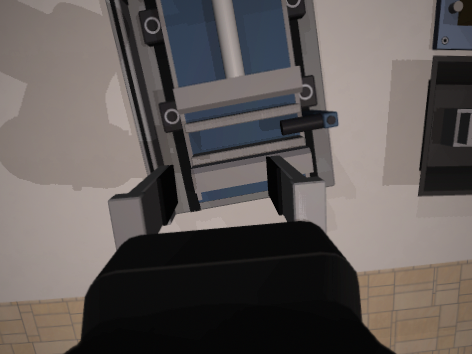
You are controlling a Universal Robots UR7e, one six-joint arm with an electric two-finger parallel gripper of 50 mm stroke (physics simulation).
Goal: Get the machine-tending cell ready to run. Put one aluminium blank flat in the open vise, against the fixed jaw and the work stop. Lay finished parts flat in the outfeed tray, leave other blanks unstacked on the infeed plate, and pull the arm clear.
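Frame: origin at the arm's base, x ahead, y down, z left, level; millimetres.
Where they show: gripper, fingertip midpoint: (221, 180).
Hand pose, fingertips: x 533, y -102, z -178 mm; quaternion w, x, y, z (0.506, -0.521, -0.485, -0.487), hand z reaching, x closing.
Each offset is from my fingertips to the top centre of the thing. "spot": to the spot under its first point.
My gripper (221, 180) is open and empty, its fingers apart over the near end of the vise. The vise has a blue bed @[dx -83, dy +123, dz +17 mm] (192, 55), a grey screw rod @[dx -101, dy +97, dz +17 mm] (229, 40) and a grey movable jaw (237, 90). The fixed jaw (250, 170) lies nearer, partly behind the right finger. Two thin ledges @[dx -27, dy +103, dz +20 mm] (242, 118) @[dx +2, dy +103, dz +21 mm] (247, 151) run across between the jaws, with blue bed showing between them; I see no blank there. The work stop, a black rod @[dx -15, dy +87, dz +67 mm] (301, 124) with a blue block, reaches in from the right. A dark tray @[spot: dx +12, dy +174, dz +222 mm] (425, 125) at the right edge holds a grey part @[spot: dx +15, dy +142, dz +244 mm] (464, 128), cut off by the frame.
Part of a blue plate @[spot: dx -91, dy +175, dz +246 mm] (444, 25) with a round knob @[spot: dx -107, dy +167, dz +252 mm] (455, 6) shows at the top right. Black clamps (162, 124) (313, 99) flank the vise. A long rail @[dx -80, dy +133, dz -77 mm] (134, 85) runs along its left side. A tan tiled floor (415, 305) lies beyond the pale table's near edge.
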